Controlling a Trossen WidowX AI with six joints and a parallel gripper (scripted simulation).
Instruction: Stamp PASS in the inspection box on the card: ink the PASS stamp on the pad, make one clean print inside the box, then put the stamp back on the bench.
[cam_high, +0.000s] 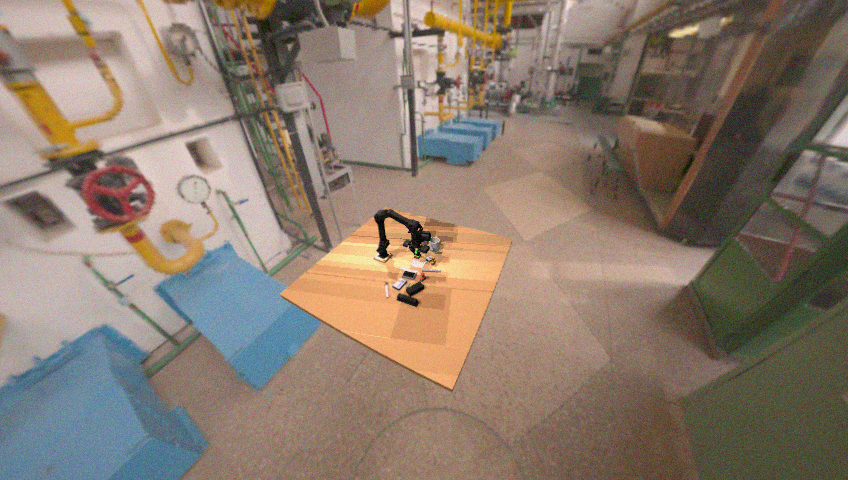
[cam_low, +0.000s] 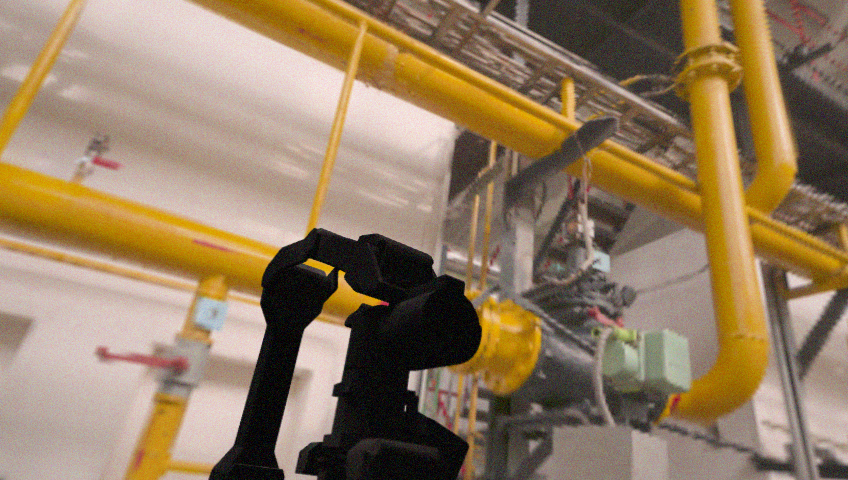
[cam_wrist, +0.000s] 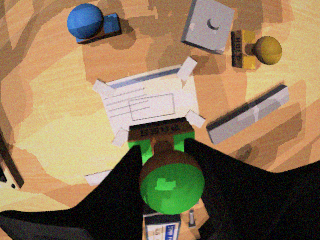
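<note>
Now: the white card 90 mm below my gripper tip. Round my gripper tip: grey strip (20 mm behind, 80 mm to the right, 90 mm below); then blue-knobbed stamp (50 mm behind, 80 mm to the left, 70 mm below); then green-knobbed stamp (right at my gripper tip).
</note>
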